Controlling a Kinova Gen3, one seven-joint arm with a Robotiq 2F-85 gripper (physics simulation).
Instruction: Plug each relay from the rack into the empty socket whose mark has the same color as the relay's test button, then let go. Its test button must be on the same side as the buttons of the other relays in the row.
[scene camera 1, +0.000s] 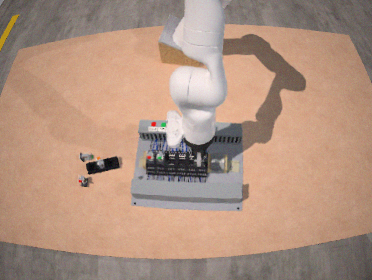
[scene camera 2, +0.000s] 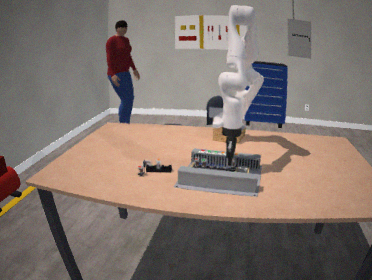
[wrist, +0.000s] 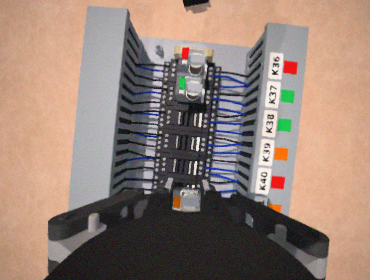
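Observation:
There is a green-button relay (wrist: 189, 87) that I can see, and along with it my gripper (wrist: 187, 187).

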